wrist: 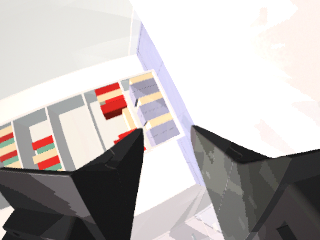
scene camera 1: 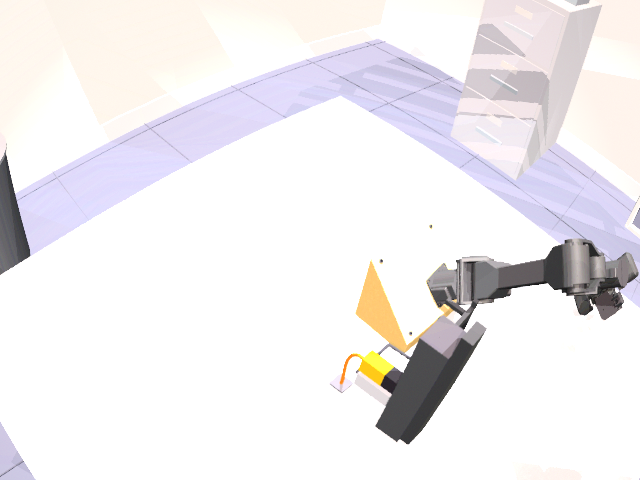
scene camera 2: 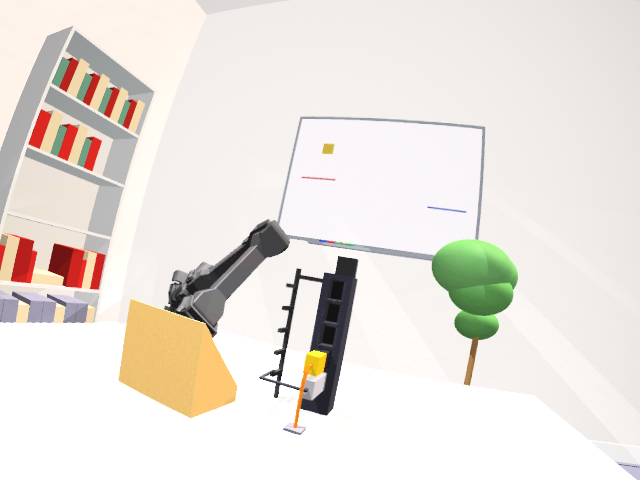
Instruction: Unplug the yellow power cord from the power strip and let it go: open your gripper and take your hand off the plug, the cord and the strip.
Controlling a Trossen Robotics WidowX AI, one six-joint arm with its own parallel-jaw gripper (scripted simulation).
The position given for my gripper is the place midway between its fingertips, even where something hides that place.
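I can see my gripper (scene camera 1: 618, 289) from here, and looking from the wrist I find the gripper (wrist: 167, 132) as well.
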